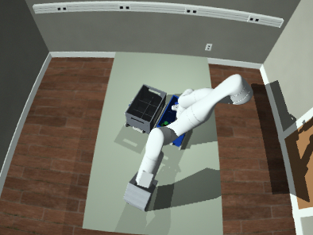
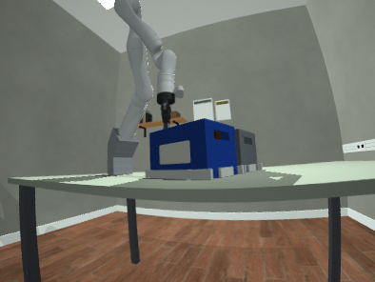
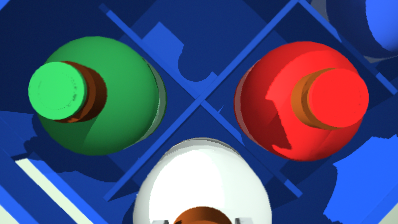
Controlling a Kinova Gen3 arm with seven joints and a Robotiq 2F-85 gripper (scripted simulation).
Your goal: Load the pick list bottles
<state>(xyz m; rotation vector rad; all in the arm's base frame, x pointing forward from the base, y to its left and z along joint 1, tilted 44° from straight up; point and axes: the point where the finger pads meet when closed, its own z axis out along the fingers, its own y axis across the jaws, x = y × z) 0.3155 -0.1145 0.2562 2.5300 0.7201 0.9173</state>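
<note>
Now: hand 70 mm above the white bottle. Round my hand: green-capped bottle: 30 mm ahead, 90 mm to the left, 100 mm below; red-capped bottle: 80 mm ahead, 30 mm to the right, 100 mm below; blue crate: 100 mm ahead, 20 mm to the left, 110 mm below.
</note>
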